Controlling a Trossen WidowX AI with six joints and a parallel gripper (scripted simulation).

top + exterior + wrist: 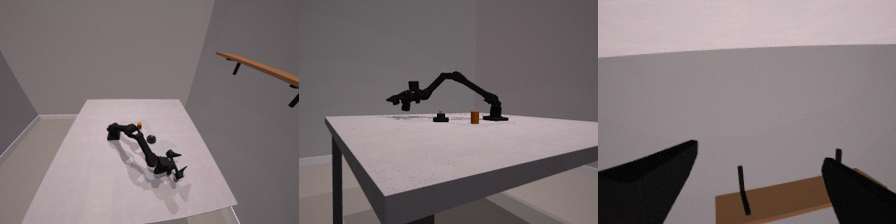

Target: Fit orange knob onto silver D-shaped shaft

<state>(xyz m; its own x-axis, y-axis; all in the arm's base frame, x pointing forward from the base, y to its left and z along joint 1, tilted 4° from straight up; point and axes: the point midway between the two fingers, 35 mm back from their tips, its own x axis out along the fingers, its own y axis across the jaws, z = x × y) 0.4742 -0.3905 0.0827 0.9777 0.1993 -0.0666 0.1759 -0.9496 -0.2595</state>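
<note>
My gripper tip is 46 cm to the right of the orange knob, 26 cm past it and 7 cm above it. From my gripper tip the other things lie so: black pedestal (30 cm to the left, 17 cm behind, 9 cm below).
</note>
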